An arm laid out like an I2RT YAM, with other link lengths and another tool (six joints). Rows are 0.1 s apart.
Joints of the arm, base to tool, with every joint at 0 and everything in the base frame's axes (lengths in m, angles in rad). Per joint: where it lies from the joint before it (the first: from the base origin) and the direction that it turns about. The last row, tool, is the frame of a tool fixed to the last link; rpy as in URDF.
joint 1: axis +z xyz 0 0 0.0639
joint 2: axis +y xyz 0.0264 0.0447 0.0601
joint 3: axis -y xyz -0.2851 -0.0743 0
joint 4: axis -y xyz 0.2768 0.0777 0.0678
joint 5: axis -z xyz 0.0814 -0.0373 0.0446
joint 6: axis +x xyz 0.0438 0 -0.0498
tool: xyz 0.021 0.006 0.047 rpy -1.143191 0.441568 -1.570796
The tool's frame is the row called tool.
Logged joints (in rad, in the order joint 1, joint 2, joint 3, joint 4, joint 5, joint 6), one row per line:
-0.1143, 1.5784, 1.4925, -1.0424, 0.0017, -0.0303
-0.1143, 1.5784, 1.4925, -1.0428, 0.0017, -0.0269
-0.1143, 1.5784, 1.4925, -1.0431, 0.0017, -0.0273
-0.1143, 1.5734, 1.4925, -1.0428, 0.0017, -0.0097
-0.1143, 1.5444, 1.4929, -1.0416, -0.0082, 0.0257
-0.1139, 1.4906, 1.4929, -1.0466, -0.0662, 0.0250
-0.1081, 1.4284, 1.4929, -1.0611, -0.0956, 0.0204
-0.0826, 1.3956, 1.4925, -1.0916, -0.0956, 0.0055
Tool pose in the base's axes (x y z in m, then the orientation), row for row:
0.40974, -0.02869, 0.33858, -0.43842, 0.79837, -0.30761, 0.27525
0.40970, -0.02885, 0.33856, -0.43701, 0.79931, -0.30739, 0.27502
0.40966, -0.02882, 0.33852, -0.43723, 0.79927, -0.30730, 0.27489
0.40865, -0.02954, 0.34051, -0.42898, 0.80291, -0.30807, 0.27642
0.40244, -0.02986, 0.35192, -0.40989, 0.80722, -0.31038, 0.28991
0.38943, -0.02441, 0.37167, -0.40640, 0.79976, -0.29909, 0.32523
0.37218, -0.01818, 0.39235, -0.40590, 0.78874, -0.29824, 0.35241
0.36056, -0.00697, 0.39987, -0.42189, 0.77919, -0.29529, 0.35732
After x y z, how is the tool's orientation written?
As a quaternion, x y z w.
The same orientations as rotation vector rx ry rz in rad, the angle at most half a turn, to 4 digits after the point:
-1.1784, 2.1458, -0.8268
-1.1747, 2.1486, -0.8263
-1.1754, 2.1486, -0.8261
-1.1523, 2.1567, -0.8275
-1.0935, 2.1536, -0.8281
-1.0654, 2.0967, -0.7841
-1.0502, 2.0407, -0.7716
-1.0890, 2.0112, -0.7622

